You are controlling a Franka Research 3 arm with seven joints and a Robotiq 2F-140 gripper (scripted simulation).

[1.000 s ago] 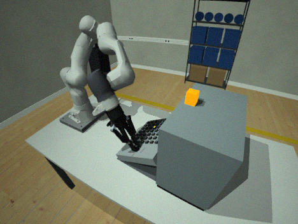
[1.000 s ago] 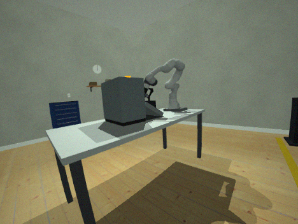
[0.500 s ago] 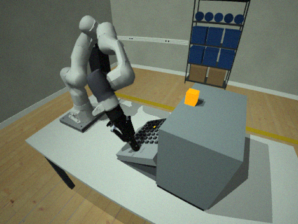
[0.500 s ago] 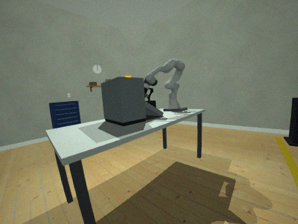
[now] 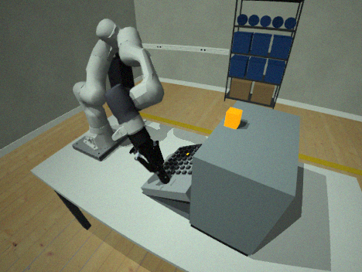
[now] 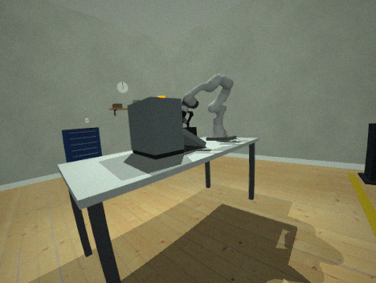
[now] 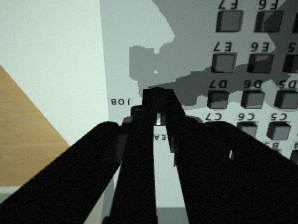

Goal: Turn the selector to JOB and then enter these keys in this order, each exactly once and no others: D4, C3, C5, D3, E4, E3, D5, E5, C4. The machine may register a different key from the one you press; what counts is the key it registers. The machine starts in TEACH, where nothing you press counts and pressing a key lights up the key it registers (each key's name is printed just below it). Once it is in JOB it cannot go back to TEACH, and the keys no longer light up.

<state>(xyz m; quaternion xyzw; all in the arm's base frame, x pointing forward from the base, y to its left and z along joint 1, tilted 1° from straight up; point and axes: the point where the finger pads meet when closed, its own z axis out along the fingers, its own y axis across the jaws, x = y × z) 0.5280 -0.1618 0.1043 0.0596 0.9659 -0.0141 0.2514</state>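
My gripper is now 2 cm short of the selector knob and 2 cm above it. Also, from my hand: key 6 cm ahead, 15 cm to the left, 1 cm below.
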